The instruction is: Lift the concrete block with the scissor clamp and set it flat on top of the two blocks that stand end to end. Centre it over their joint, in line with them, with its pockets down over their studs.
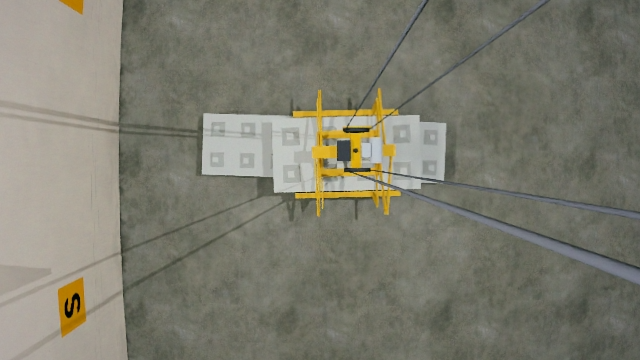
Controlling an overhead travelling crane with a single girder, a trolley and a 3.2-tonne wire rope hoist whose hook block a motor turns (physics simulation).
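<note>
My scissor clamp, a yellow frame, is shut on the concrete block, with its long side bars along the block's two long sides. The held block is over the two blocks standing end to end. The left one shows a long stretch with studs. The right one shows a short end with studs, so the held block sits off towards the right end of the row. It looks turned very slightly against the row. The joint and the pockets are hidden beneath it, and the gap below it cannot be judged.
A pale surface with a straight edge runs down the left side. It bears an orange marker with a black S, and part of another orange marker shows at the top. Hoist ropes run off to the right, and their shadows cross the left side.
</note>
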